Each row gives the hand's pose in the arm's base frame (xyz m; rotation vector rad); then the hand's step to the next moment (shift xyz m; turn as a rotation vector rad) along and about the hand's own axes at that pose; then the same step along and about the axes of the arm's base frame.
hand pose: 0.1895 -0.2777 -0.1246 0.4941 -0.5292 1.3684
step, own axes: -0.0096 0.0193 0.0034 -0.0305 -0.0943 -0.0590
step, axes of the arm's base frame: -0.0205 -0.0069 -0.0028 0.0936 -0.0004 -0.0675
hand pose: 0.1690 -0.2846 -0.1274 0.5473 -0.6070 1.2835
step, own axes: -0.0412 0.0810 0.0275 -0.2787 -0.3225 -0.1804
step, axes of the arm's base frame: -0.0894 -0.0315 -0.0052 0.2876 -0.1389 -0.3350
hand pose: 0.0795 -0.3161 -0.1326 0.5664 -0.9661 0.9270
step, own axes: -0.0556 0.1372 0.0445 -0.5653 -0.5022 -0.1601
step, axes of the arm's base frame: -0.1518 0.0132 -0.0260 0.3616 -0.3614 -0.5797
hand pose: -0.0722 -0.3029 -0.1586 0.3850 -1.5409 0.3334
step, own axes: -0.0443 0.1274 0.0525 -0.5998 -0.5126 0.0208
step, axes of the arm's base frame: -0.1037 0.0924 -0.0406 0.2037 -0.4496 -0.6159
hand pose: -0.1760 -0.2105 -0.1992 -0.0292 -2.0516 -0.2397
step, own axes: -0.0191 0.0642 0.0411 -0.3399 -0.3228 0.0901
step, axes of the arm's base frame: -0.0189 0.0720 -0.0253 0.0432 -0.2722 -0.3897
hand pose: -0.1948 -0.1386 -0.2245 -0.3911 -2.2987 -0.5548
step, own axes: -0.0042 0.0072 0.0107 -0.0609 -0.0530 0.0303
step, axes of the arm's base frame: -0.0003 0.0110 -0.0079 0.0015 -0.0376 -0.0776
